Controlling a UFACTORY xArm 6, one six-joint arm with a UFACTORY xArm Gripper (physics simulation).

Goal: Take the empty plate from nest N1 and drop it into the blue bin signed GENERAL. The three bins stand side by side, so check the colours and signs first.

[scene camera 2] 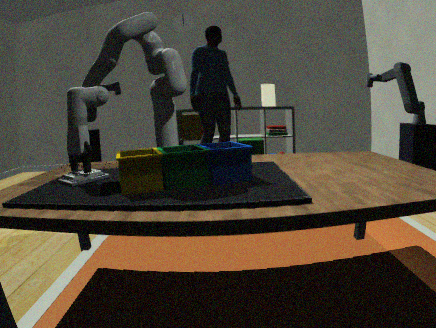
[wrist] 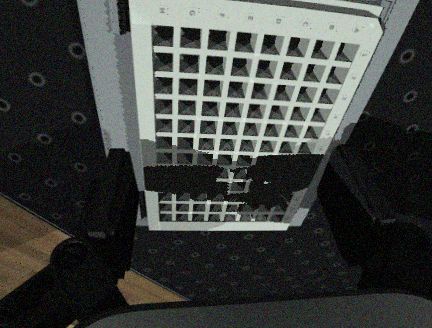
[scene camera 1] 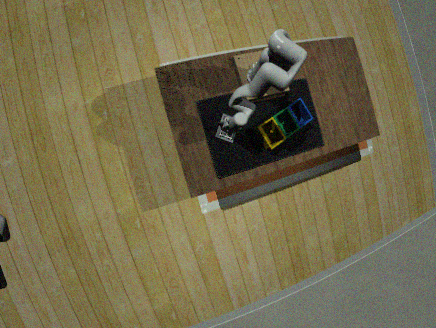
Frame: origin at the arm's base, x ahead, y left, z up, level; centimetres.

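Seen in the pictures: gripper, fingertip midpoint: (scene camera 2: 81,171) (wrist: 232,170).
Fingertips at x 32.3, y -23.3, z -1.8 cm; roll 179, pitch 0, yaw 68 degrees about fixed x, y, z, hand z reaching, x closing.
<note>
A point is followed by its place in that frame.
The plate (scene camera 1: 225,134) {y -25.4, x 35.9, z -2.5 cm} (scene camera 2: 82,176) {y -20.2, x 35.9, z -2.8 cm} (wrist: 212,105) {y -23.1, x 29.7, z -3.2 cm} is white with a grid of square wells and lies flat in a light grey nest (wrist: 97,85) {y -27.2, x 27.4, z -3.8 cm} on the left of the mat. No nest label is readable. My gripper (scene camera 1: 228,127) {y -23.3, x 32.3, z -1.8 cm} (scene camera 2: 81,167) {y -23.3, x 32.3, z -1.8 cm} (wrist: 232,170) {y -23.3, x 32.3, z -1.8 cm} is open and empty, low at the plate. In the wrist view its fingers stand on either side of the plate's lower part, apart from its long edges; their exact height is hard to tell. The blue bin (scene camera 1: 301,111) {y 31.6, x 25.3, z -1.1 cm} (scene camera 2: 231,165) {y 30.0, x 34.5, z 0.0 cm} is the farthest of three from my gripper. Its sign is not readable.
The green bin (scene camera 1: 286,123) {y 20.1, x 32.5, z -4.3 cm} (scene camera 2: 185,170) {y 18.2, x 40.4, z -0.1 cm} stands between the blue bin and the yellow bin (scene camera 1: 271,133) {y 7.5, x 38.4, z -4.4 cm} (scene camera 2: 142,172) {y 7.7, x 45.8, z 0.5 cm}, which is nearest my gripper. They stand on the black mat (scene camera 1: 237,162) {y -19.2, x 55.0, z -5.0 cm} (scene camera 2: 280,192) {y 43.3, x 45.4, z -5.0 cm} on the wooden table (scene camera 1: 340,90) {y 75.0, x 9.2, z -6.3 cm} (scene camera 2: 360,175) {y 73.0, x 22.6, z -6.3 cm}. A person (scene camera 2: 211,75) stands behind.
</note>
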